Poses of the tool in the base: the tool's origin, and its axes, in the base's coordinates. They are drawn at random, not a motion.
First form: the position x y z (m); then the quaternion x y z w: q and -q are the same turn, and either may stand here.
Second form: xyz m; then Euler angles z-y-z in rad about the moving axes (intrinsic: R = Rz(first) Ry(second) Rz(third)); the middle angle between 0 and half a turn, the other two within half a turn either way. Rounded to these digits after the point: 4 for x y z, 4 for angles.
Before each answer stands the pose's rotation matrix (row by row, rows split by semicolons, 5 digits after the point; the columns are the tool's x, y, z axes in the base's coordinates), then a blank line. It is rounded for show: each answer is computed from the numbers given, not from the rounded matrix.
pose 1, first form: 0.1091, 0.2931, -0.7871, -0.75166, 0.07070, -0.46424, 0.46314
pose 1, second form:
0.55897 0.32373 0.76338; -0.53630 -0.56101 0.63060; 0.63241 -0.76188 -0.13997

0.1091, 0.2931, -0.7871, 0.6904, 1.7112, -2.2636
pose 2, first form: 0.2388, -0.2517, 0.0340, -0.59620, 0.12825, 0.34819, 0.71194
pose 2, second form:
0.72463 -0.64871 -0.23257; 0.34286 0.04662 0.93823; -0.59780 -0.75961 0.25619

0.2388, -0.2517, 0.0340, 1.8138, 1.3117, -0.9040
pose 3, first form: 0.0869, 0.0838, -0.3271, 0.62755, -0.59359, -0.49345, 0.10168
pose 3, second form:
-0.19168 -0.64467 -0.74004; -0.84536 -0.27462 0.45820; -0.49862 0.71343 -0.49234

0.0869, 0.0838, -0.3271, 2.5872, 2.0856, 0.9608
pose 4, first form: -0.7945, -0.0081, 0.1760, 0.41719, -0.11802, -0.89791, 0.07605
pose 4, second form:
-0.64034 0.03810 -0.76715; -0.23505 -0.96058 0.14849; -0.73125 0.27540 0.62405

-0.7945, -0.0081, 0.1760, 2.9504, 0.8969, 0.3602
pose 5, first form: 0.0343, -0.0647, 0.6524, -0.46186, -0.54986, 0.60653, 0.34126
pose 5, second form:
-0.34045 0.09395 -0.93556; 0.92189 -0.16239 -0.35179; -0.18497 -0.98224 -0.03132

0.0343, -0.0647, 0.6524, -2.7819, 1.6021, -1.3847
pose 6, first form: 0.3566, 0.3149, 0.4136, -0.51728, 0.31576, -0.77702, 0.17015
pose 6, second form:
-0.40694 -0.06225 0.91133; -0.59110 -0.74269 -0.31468; 0.69642 -0.66674 0.26543

0.3566, 0.3149, 0.4136, -0.3325, 1.3021, -2.3780
